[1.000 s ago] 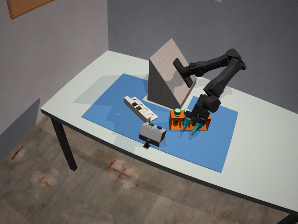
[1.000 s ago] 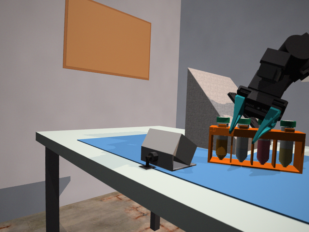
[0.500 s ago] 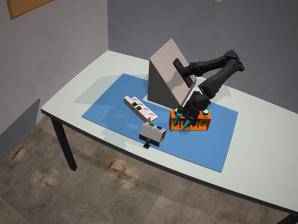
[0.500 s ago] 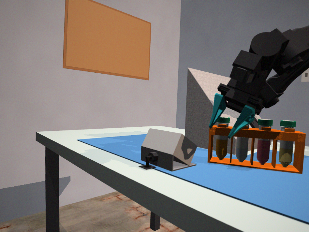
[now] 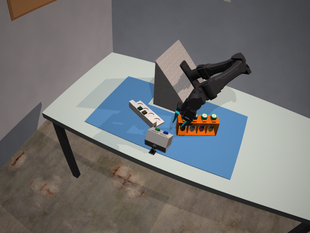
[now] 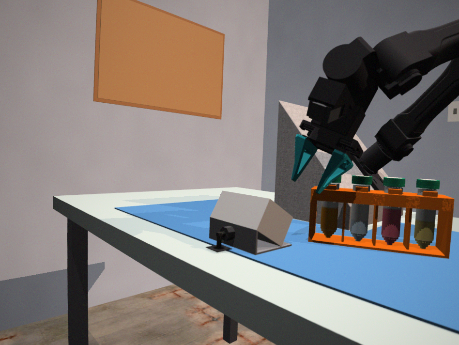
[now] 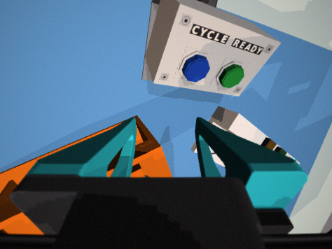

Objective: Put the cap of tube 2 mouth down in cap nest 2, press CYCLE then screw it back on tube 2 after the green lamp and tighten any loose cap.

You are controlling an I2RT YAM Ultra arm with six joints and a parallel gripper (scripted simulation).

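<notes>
Now: the cap 4 60 mm behind my hand, 10 mm to the left of it and 10 mm above it. The rest, counted from my hand: cap 3: 80 mm behind, 60 mm to the left, 10 mm above; then cap 2: 100 mm behind, 110 mm to the left, 10 mm above; then key desk: 70 mm ahead, 60 mm to the right, 50 mm below.
</notes>
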